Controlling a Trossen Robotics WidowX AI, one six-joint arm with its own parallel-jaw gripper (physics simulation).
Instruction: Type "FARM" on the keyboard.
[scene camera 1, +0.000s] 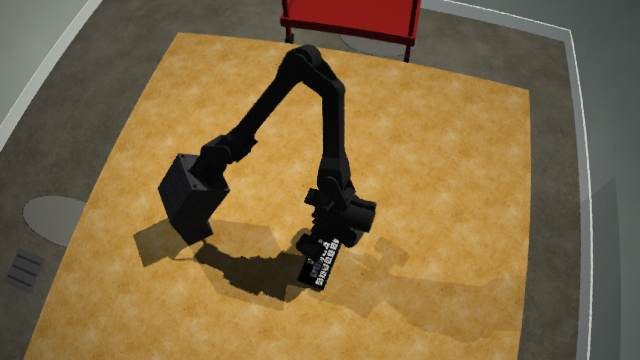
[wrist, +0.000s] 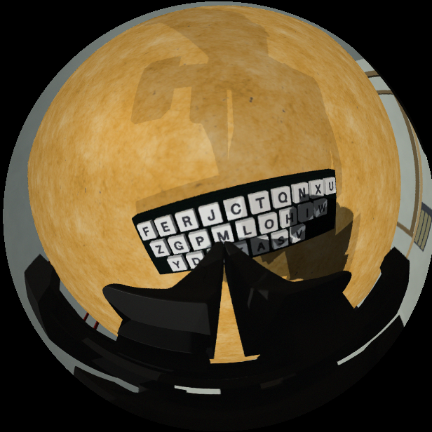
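Where they show: gripper, fingertip midpoint: (scene camera 1: 329, 235); arm's base at its link origin: (scene camera 1: 204, 171).
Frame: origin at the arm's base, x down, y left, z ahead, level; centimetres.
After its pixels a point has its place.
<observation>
The black keyboard (scene camera 1: 310, 281) @(x 19.9, y -9.4, z 30.4 cm) (wrist: 235, 191) with white letter keys lies flat on the table. In the wrist view, the F key (wrist: 146, 230) is at the left end of the top row, with the R key (wrist: 186, 221) two keys to its right. The M key (wrist: 223, 235) is in the middle row, and the A key (wrist: 260, 246) is in the bottom row, in shadow. My gripper (wrist: 222, 246) is shut and empty. Its tips overlap the lower edge of M in the wrist view; contact cannot be told. The fingers hide keys between D and A.
The arm's base (scene camera 1: 192, 190) @(x -3.5, y -6.5, z 1.7 cm) stands left of the keyboard on the wooden table (scene camera 1: 440, 165) @(x 21.1, y 36.0, z 51.1 cm). Arm shadows fall across the table and part of the keyboard. A red cart (scene camera 1: 350, 31) stands beyond the far table edge.
</observation>
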